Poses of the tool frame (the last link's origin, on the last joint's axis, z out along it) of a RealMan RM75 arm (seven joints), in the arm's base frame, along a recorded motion.
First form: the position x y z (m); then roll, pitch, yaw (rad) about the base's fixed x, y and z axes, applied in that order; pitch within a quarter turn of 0, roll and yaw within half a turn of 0.
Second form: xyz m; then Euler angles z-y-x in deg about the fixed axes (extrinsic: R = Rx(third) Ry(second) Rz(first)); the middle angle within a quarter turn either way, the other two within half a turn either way. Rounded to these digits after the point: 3 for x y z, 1 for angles.
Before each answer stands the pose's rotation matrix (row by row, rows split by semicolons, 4 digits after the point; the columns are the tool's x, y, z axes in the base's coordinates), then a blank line. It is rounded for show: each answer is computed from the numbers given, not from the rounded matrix.
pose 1, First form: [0.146 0.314 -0.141 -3.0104 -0.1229 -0.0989]
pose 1, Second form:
0.9876 -0.0819 0.1339; -0.0980 -0.9881 0.1182; 0.1226 -0.1298 -0.9839

[0.146 0.314 -0.141 4.7 7.7 -173.2]
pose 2, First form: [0.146 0.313 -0.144 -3.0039 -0.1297 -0.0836]
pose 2, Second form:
0.9881 -0.0650 0.1391; -0.0828 -0.9886 0.1261; 0.1293 -0.1361 -0.9822

[0.146 0.313 -0.144 3.8 8.0 -172.7]
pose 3, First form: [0.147 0.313 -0.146 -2.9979 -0.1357 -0.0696]
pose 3, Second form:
0.9884 -0.0495 0.1435; -0.0689 -0.9886 0.1335; 0.1353 -0.1419 -0.9806

[0.147 0.313 -0.146 2.9 8.3 -172.2]
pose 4, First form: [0.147 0.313 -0.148 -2.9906 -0.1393 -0.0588]
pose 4, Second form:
0.9886 -0.0372 0.1459; -0.0582 -0.9881 0.1421; 0.1388 -0.1490 -0.9790

[0.147 0.313 -0.148 2.2 8.4 -171.7]
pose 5, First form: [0.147 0.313 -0.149 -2.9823 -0.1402 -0.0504]
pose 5, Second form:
0.9889 -0.0276 0.1458; -0.0499 -0.9872 0.1515; 0.1397 -0.1571 -0.9777

[0.147 0.313 -0.149 1.6 8.4 -171.2]
